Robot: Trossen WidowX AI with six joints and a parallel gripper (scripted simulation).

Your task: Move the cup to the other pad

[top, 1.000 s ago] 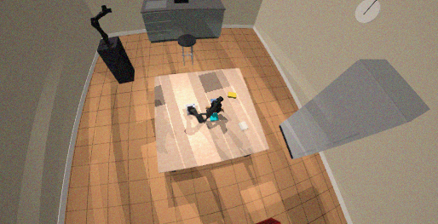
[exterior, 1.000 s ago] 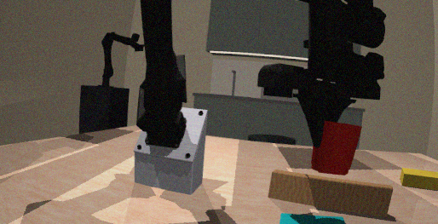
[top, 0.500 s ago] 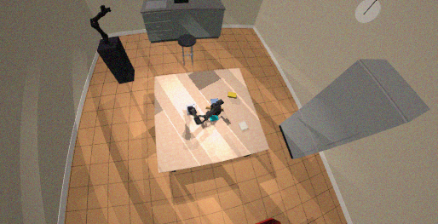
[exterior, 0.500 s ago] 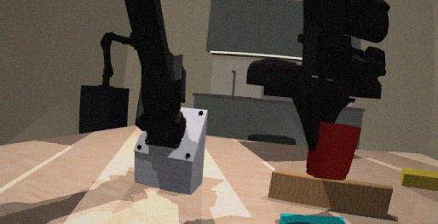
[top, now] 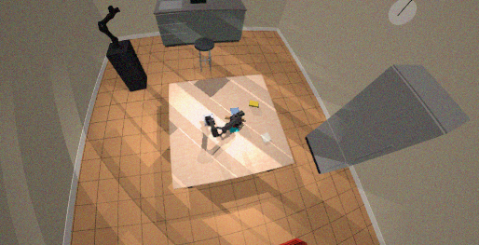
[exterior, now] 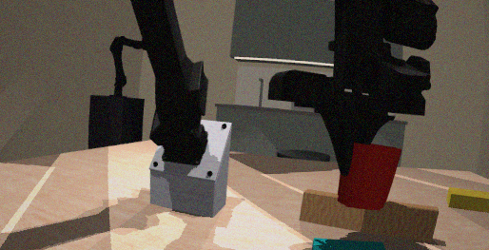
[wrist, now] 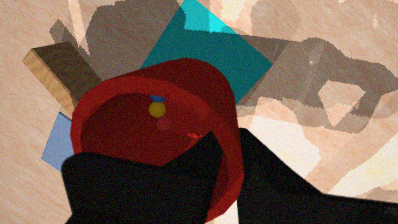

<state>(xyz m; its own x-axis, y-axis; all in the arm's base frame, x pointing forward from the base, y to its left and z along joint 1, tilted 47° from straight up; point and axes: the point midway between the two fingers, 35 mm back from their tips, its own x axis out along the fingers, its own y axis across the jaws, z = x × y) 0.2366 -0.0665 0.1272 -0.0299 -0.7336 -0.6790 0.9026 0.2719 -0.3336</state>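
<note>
The teal pad is 12 cm below my gripper tip, 3 cm ahead of it and 1 cm to the left of it. Also, from my gripper tip: red cup: 3 cm ahead, 1 cm to the left; then light blue pad: 21 cm to the left, 12 cm below, 10 cm ahead; then brown wooden block: 11 cm to the left, 10 cm below, 7 cm ahead.
</note>
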